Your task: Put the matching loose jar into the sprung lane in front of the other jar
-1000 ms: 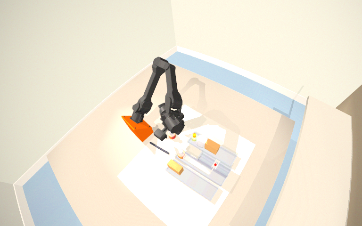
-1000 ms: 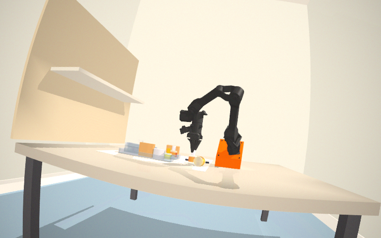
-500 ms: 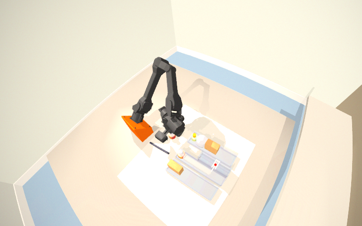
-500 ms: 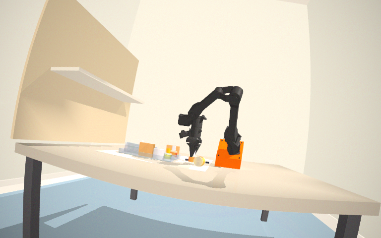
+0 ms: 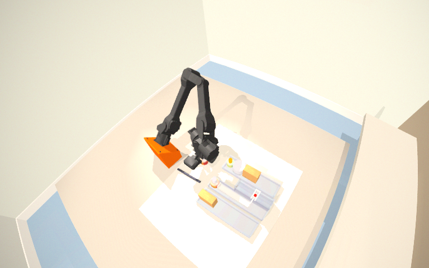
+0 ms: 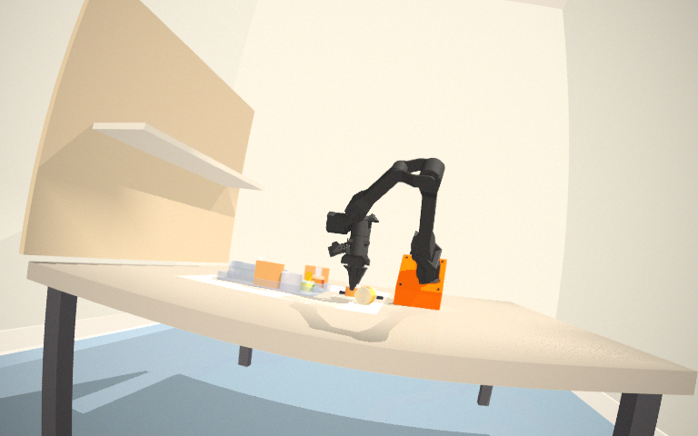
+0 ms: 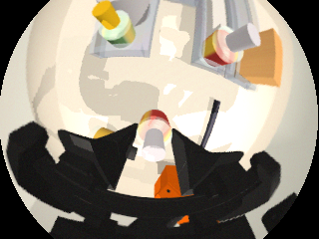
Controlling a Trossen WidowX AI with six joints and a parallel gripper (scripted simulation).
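My gripper tip is 3 cm past the dark rod, 10 cm to the left of it and 2 cm above it.
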